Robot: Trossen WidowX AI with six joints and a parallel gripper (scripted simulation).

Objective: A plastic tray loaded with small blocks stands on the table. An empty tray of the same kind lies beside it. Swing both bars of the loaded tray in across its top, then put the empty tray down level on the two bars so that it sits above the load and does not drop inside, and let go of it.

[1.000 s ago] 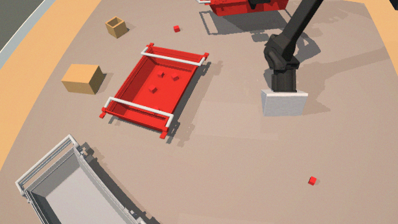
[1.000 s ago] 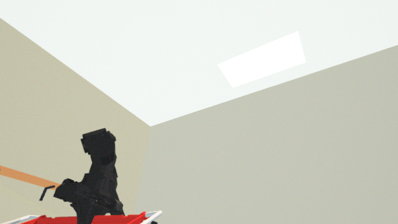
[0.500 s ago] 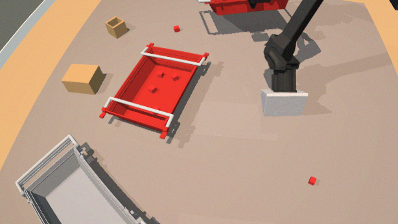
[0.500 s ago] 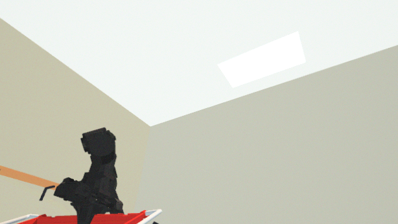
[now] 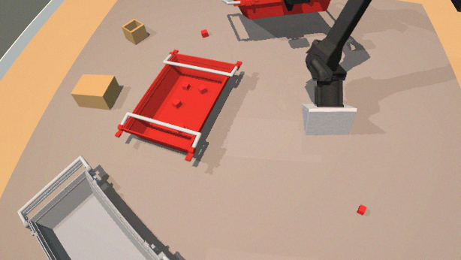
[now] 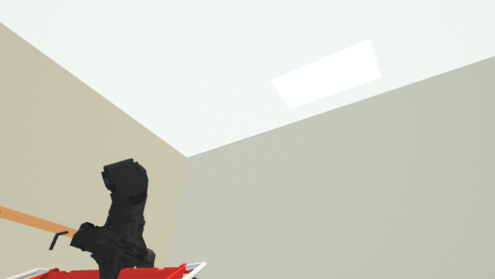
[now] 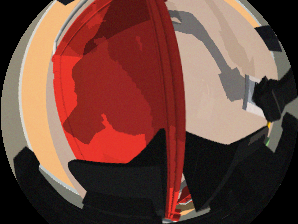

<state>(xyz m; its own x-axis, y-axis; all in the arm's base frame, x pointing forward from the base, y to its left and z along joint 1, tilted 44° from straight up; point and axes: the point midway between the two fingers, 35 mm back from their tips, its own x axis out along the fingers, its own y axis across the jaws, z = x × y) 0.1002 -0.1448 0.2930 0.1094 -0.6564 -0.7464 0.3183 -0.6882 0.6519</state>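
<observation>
Right now the red tray is 30 mm ahead of my gripper tip, 80 mm to the right of it and 10 mm below it. The rest, counted from my gripper tip: small red cube 190 mm behind, 550 mm to the left, 110 mm below.
</observation>
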